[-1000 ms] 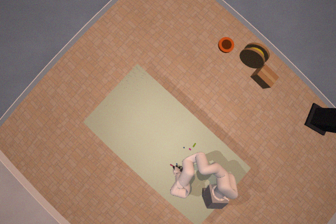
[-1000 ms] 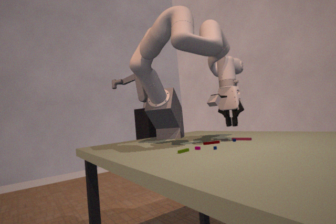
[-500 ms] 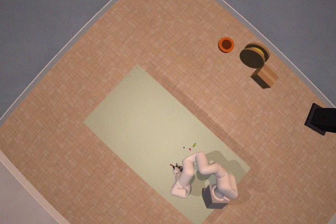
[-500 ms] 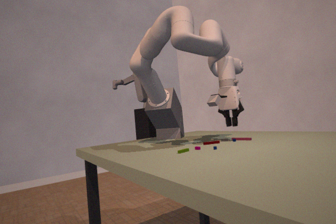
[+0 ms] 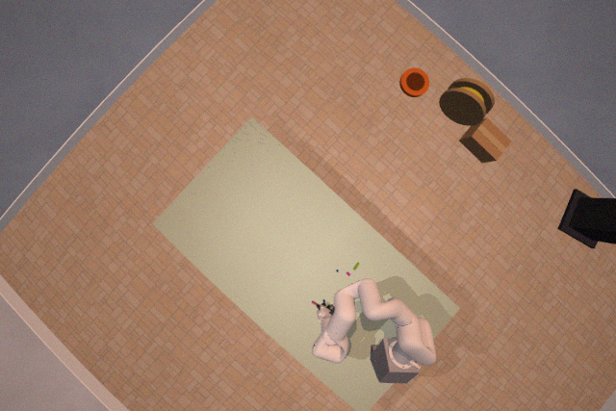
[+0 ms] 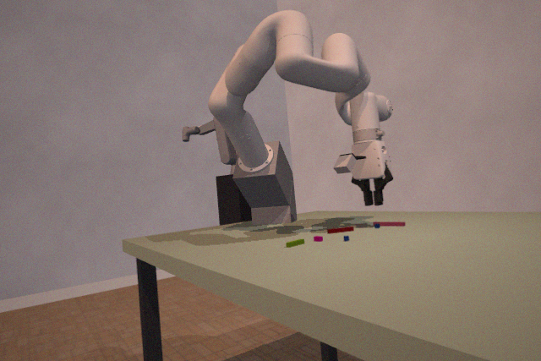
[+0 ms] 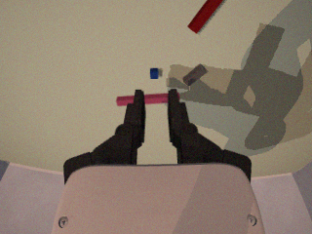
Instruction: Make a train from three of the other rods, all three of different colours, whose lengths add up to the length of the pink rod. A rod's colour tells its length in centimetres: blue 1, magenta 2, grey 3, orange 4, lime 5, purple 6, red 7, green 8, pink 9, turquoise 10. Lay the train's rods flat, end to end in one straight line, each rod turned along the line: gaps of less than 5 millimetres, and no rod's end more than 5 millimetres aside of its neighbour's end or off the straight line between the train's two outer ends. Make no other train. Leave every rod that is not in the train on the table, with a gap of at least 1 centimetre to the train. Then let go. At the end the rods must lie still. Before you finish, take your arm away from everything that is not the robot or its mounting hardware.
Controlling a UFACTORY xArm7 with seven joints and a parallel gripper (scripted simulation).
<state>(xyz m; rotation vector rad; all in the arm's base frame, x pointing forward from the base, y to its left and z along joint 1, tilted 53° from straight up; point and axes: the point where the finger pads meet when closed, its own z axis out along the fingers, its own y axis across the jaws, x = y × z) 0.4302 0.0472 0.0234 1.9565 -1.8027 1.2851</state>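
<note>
Right now the pink rod is 8 cm below my hand, 4 cm to the left of it and 2 cm ahead of it. Round my hand: grey rod 8 cm below, 5 cm behind, 1 cm to the left; red rod 8 cm below, 7 cm to the right, 7 cm behind; magenta rod 21 cm to the right, 8 cm below, 5 cm behind.
</note>
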